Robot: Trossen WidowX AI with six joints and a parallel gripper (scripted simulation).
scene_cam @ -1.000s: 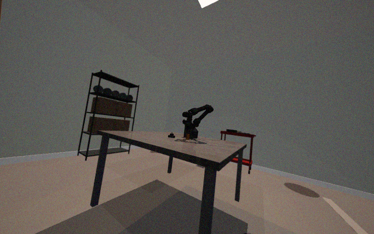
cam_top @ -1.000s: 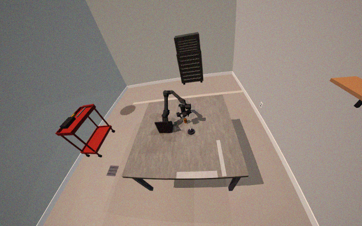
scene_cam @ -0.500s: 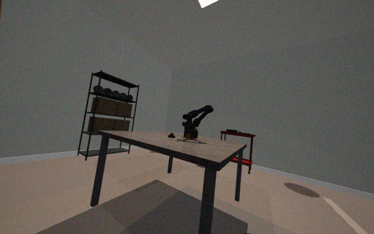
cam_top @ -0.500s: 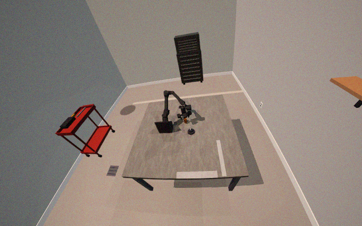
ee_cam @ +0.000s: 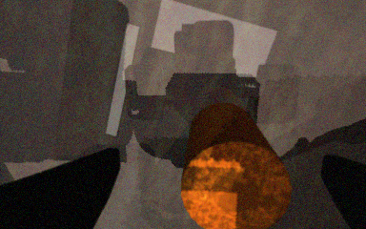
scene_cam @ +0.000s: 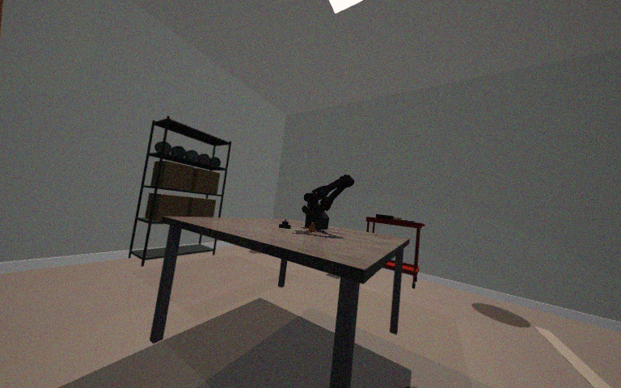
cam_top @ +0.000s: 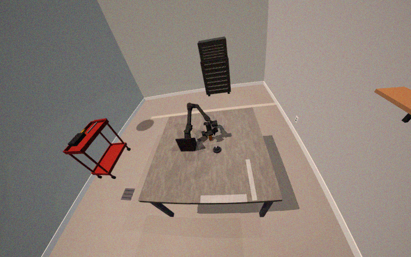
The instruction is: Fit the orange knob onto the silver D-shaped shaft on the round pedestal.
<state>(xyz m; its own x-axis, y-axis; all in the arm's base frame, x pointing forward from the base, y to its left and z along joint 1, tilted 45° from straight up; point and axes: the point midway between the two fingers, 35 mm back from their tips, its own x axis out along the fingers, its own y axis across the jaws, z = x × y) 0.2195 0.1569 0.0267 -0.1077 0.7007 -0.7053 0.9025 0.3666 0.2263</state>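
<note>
Right now my gripper tip is 1 cm past the orange knob. From my gripper tip the other things lie so: dark round pedestal (17 cm to the right, 9 cm ahead, 1 cm below).
</note>
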